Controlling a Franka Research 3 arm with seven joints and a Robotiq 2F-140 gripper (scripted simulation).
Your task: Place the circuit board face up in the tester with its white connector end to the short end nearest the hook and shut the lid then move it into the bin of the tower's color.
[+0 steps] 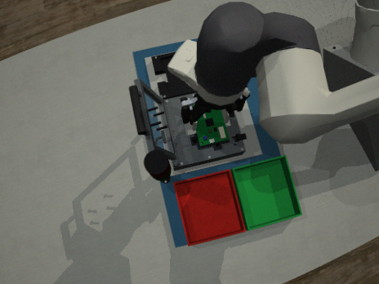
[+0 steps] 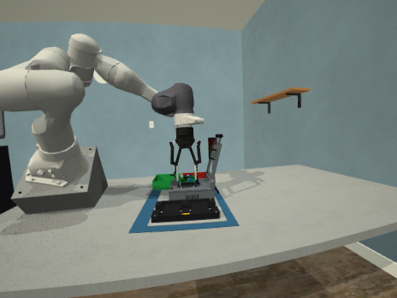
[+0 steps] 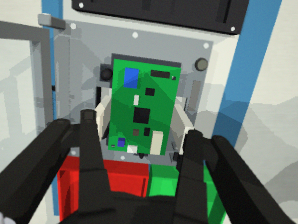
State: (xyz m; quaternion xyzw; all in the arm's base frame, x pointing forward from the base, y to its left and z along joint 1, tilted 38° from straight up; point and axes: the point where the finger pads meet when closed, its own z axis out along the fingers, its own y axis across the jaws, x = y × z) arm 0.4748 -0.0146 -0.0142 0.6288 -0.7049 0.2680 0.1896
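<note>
My hand is 20 mm above the green circuit board. From my hand the other things lie so: latch hook (60 mm to the left, 50 mm behind, 20 mm below); clear lid (120 mm ahead, 80 mm above, 20 mm to the right); tester plate (40 mm below, 10 mm ahead).
</note>
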